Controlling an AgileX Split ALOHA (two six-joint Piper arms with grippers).
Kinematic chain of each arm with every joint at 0, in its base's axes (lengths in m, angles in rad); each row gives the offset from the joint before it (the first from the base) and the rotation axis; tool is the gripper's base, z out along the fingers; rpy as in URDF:
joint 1: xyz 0 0 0.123 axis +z
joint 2: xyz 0 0 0 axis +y
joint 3: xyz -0.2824 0 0.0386 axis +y
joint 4: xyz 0.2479 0 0.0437 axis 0.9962 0 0.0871
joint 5: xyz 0 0 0 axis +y
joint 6: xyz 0.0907 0 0.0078 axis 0.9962 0 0.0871
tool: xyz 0 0 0 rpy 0 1.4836 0
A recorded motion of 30 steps. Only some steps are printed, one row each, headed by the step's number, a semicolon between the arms.
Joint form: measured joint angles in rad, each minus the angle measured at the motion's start. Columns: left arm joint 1, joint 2, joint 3, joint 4, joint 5, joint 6; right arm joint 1, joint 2, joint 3, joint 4, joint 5, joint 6.
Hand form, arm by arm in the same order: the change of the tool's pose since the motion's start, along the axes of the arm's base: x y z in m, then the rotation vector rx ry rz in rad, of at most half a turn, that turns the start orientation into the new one. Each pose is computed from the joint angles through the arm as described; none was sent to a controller.
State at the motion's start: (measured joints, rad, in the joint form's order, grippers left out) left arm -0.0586 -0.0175 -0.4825 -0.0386 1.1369 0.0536; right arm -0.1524 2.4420 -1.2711 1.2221 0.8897 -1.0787
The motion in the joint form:
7: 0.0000 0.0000 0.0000 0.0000 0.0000 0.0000; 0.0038 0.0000 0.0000 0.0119 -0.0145 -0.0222
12: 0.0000 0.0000 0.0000 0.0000 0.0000 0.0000; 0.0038 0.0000 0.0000 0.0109 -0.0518 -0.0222
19: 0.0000 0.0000 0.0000 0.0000 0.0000 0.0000; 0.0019 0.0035 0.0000 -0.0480 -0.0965 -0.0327
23: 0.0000 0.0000 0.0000 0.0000 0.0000 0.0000; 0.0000 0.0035 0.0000 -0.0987 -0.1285 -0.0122
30: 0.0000 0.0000 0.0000 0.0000 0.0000 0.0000; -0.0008 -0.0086 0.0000 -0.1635 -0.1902 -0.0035
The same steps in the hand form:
7: 0.0000 0.0000 0.0000 0.0000 0.0000 0.0000; 0.0013 0.0008 -0.0004 -0.0111 -0.0196 0.0021
12: 0.0000 0.0000 0.0000 0.0000 0.0000 0.0000; 0.0028 -0.0016 -0.0024 -0.0443 -0.0270 -0.0133
19: 0.0000 0.0000 0.0000 0.0000 0.0000 0.0000; 0.0008 -0.0061 -0.0076 -0.1112 -0.0380 0.0258
23: 0.0000 0.0000 0.0000 0.0000 0.0000 0.0000; -0.0006 -0.0099 -0.0104 -0.1581 -0.0310 0.0408
30: 0.0000 0.0000 0.0000 0.0000 0.0000 0.0000; 0.0005 -0.0159 -0.0097 -0.2408 -0.0543 0.0639

